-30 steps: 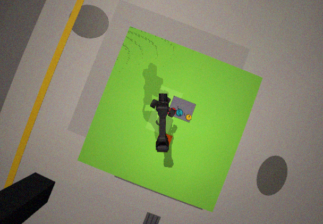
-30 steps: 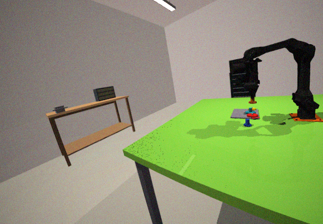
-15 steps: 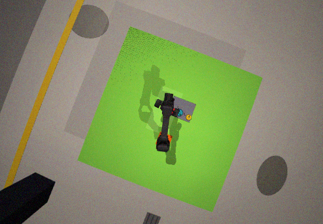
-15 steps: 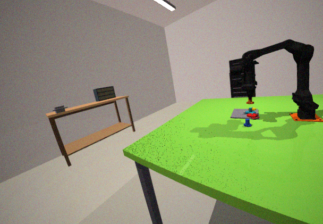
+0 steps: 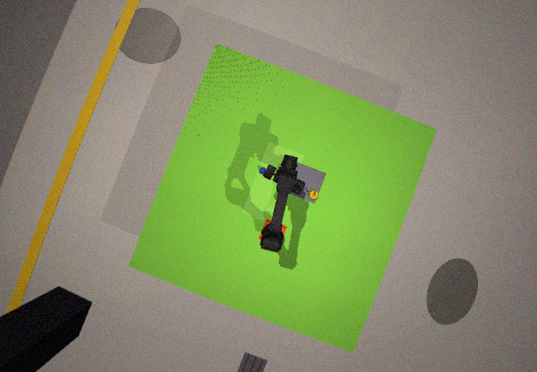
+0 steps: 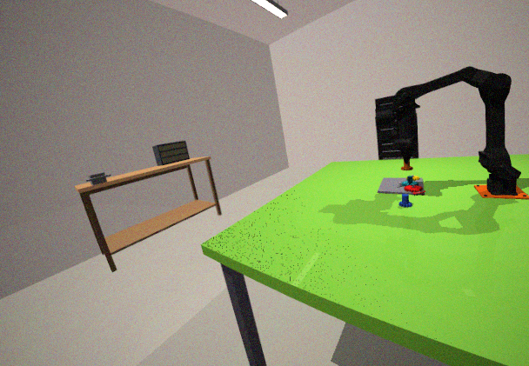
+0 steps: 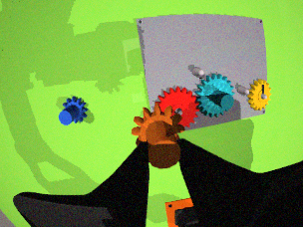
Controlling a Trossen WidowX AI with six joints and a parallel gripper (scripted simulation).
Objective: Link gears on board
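Now: the yellow gear 1 cm behind my gripper tip, 19 cm to the right of it and 12 cm below it. Also, from my gripper tip: teal gear 10 cm to the right, 11 cm below; then red gear 2 cm behind, 4 cm to the right, 12 cm below; then orange gear 1 cm below.
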